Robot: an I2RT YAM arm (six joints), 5 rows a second.
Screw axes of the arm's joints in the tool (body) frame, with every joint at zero. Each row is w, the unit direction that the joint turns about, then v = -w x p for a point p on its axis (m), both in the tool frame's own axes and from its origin. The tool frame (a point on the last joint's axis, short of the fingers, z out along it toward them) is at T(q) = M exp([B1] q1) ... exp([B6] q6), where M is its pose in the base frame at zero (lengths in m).
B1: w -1 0 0 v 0 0.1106 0
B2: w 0 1 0 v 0.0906 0 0.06
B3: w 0 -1 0 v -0.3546 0 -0.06
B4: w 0 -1 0 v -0.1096 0 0
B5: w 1 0 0 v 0 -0.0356 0
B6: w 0 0 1 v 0 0 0
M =
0 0 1 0.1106
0 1 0 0
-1 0 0 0.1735
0 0 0 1
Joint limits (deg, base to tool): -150..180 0..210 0..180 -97..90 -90..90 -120..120
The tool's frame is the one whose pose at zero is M.
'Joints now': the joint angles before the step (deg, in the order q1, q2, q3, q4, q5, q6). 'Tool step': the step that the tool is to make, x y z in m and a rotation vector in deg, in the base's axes. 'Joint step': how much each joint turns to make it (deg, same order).
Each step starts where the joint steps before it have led.
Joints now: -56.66, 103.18, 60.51, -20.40, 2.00, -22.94
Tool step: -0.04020, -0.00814, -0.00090, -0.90, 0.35, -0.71
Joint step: -6.69, -2.65, -3.69, 1.74, -2.07, -5.66
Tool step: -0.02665, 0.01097, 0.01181, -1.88, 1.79, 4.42
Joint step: -3.61, -5.86, -3.91, -1.12, -1.65, -8.22
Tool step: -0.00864, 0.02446, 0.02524, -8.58, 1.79, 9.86
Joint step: 0.22, -9.96, -5.27, 2.11, -0.83, -10.84
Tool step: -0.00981, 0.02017, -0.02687, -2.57, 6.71, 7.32
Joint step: 0.00, -1.95, -8.35, 5.81, 1.69, -10.12
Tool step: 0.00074, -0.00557, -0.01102, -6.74, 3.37, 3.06
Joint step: 0.04, 1.97, -2.78, 9.66, 2.77, -5.88
